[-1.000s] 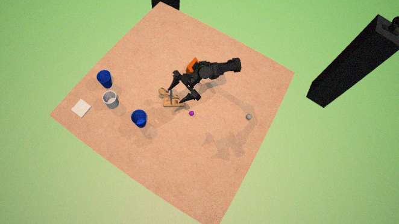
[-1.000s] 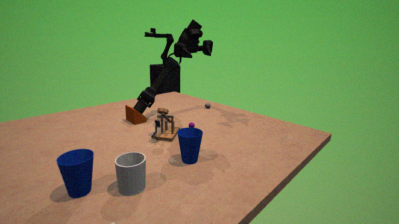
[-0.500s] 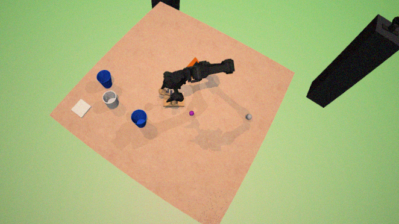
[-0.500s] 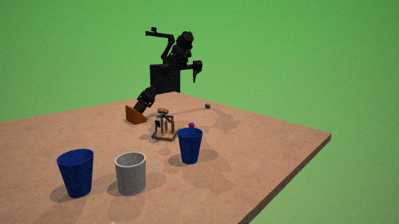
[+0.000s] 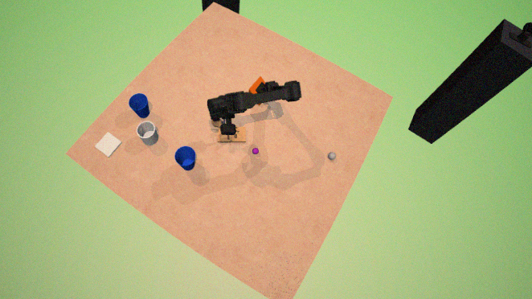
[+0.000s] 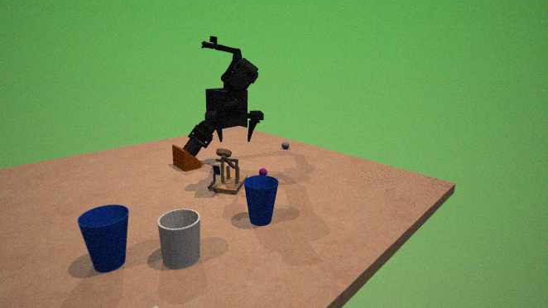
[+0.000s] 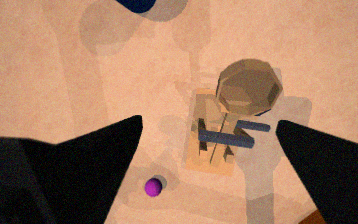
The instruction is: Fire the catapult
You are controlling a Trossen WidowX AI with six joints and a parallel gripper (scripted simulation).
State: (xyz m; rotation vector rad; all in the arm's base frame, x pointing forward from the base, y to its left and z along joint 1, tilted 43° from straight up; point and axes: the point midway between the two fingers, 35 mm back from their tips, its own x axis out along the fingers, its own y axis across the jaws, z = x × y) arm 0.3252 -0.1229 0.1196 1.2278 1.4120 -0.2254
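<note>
The wooden catapult is 10 cm below my gripper tip, 4 cm behind it and 2 cm to the right of it. The rest, counted from my gripper tip: purple ball (17 cm to the left, 16 cm below, 4 cm behind); then white mug (31 cm to the right, 20 cm ahead, 15 cm below); then grey ball (50 cm to the left, 24 cm behind, 16 cm below).
</note>
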